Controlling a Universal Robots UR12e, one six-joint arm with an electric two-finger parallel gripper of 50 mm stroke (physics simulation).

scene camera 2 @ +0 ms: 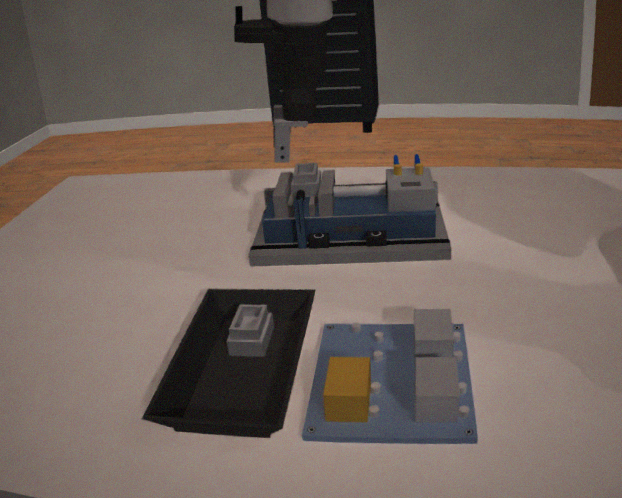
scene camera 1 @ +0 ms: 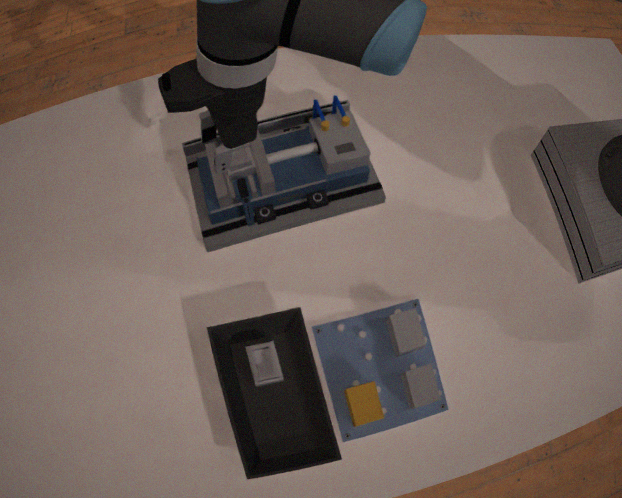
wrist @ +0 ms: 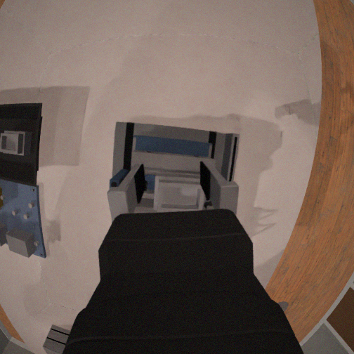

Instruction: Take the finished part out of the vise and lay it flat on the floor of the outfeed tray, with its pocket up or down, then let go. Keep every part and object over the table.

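Frame: origin at the arm's base, x right, y ahead, z up, level; metres.
Where they show: gripper, fingertip midpoint: (scene camera 2: 281,153) (scene camera 1: 215,153).
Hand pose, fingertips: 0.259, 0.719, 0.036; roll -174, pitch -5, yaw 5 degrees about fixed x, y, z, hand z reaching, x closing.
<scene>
Things, the pixels of their top centre, and the offset from my fingertips, as dx, dy, dz.
- finished part, middle of its top: (scene camera 1: 236,150) (scene camera 2: 305,168) +0.014, -0.033, -0.032
- vise, middle of its top: (scene camera 1: 279,146) (scene camera 2: 347,177) +0.006, -0.097, -0.048
- stepped grey part, middle of its top: (scene camera 2: 248,316) (scene camera 1: 263,361) -0.283, +0.031, -0.100
- blue plate, middle of its top: (scene camera 2: 392,374) (scene camera 1: 382,370) -0.353, -0.129, -0.139
- yellow block, middle of its top: (scene camera 2: 347,375) (scene camera 1: 365,403) -0.393, -0.081, -0.103
The finished part (scene camera 1: 241,161) (scene camera 2: 305,178) (wrist: 179,194), light grey and stepped, sits between the jaws of the vise (scene camera 1: 295,168) (scene camera 2: 348,227) (wrist: 172,145), pocket up, its top above the jaws. My gripper (scene camera 2: 281,154) (wrist: 172,173) is open and empty. In the scene camera 2 view its fingertips are above the jaw at the left, higher than the part and a little left of it. In the wrist view the part shows between the two fingers, farther down. The black outfeed tray (scene camera 1: 324,407) (scene camera 2: 179,360) (wrist: 31,172) stands in front of the vise.
Another stepped grey part (scene camera 1: 265,362) (scene camera 2: 250,332) (wrist: 12,143) lies pocket up in the tray. Beside the tray, a blue plate (scene camera 1: 332,363) (scene camera 2: 389,427) (wrist: 37,220) carries a yellow block (scene camera 1: 364,403) (scene camera 2: 346,389) and two grey blocks. Clamp fittings (scene camera 1: 340,116) (scene camera 2: 407,164) rise from the vise's right end.
</scene>
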